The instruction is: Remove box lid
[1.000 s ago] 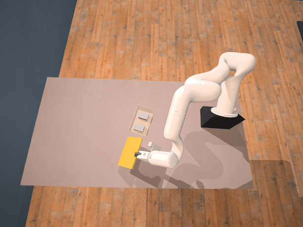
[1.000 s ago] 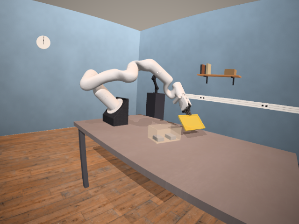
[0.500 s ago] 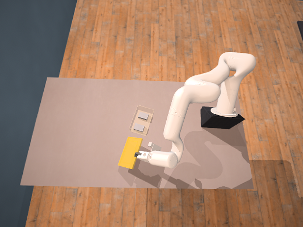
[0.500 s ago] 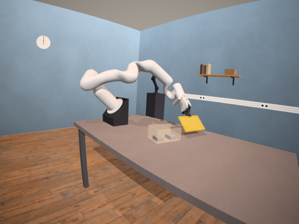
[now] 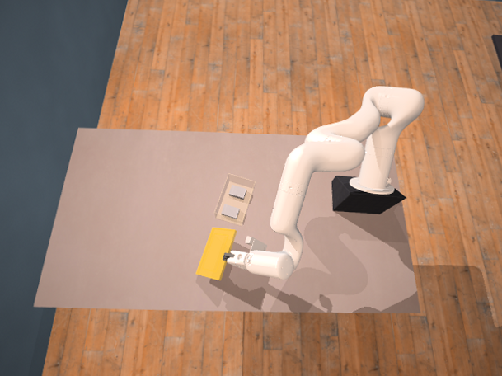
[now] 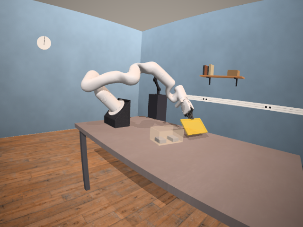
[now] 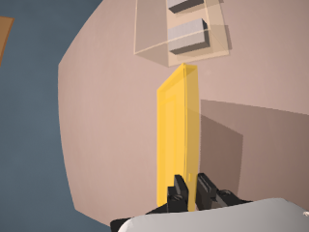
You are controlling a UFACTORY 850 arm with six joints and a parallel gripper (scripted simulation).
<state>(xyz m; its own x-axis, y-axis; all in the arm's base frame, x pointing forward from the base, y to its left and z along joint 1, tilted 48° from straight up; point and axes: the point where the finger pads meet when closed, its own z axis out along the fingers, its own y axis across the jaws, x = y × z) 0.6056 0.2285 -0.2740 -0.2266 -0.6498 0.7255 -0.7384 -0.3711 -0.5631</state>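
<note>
The yellow lid is 6 cm below my hand, 6 cm ahead of it and 3 cm to the right of it. From my hand the other things lie so: clear box (28 cm to the right, 10 cm below).
</note>
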